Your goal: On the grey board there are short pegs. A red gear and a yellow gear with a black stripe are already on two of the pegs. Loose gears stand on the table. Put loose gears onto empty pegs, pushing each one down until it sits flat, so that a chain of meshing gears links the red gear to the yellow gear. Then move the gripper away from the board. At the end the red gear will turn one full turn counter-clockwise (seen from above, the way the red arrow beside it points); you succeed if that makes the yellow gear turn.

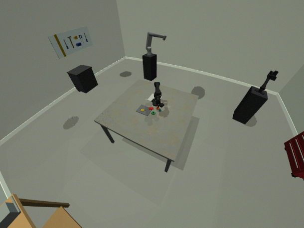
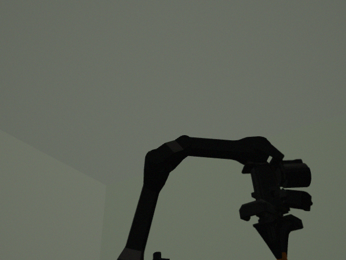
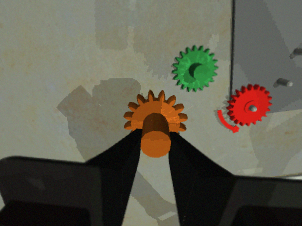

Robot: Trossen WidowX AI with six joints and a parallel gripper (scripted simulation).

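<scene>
Right now my gripper tip is 2 cm past the red gear, 14 cm to the left of it and 12 cm above it. From my gripper tip the other things lie so: orange gear 1 cm below; small teal gear 7 cm behind, 12 cm below; green gear 3 cm ahead, 6 cm to the right, 12 cm below.
</scene>
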